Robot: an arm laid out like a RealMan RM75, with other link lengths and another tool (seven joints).
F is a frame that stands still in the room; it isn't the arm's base.
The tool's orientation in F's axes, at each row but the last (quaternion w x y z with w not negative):
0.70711, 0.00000, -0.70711, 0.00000
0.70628, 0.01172, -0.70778, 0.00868
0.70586, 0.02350, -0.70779, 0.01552
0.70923, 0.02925, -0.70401, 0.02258
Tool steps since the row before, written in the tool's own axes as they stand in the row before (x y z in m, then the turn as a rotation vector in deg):
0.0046, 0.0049, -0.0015, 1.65, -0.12, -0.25
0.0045, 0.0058, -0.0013, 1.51, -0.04, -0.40
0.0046, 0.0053, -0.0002, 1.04, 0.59, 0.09
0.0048, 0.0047, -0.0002, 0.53, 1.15, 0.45
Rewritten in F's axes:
0.0015, 0.0049, 0.0046, 0.25, -0.12, 1.65
0.0011, 0.0058, 0.0045, 0.40, -0.03, 1.51
-0.0001, 0.0053, 0.0047, -0.12, 0.57, 1.05
-0.0001, 0.0047, 0.0048, -0.53, 1.11, 0.54

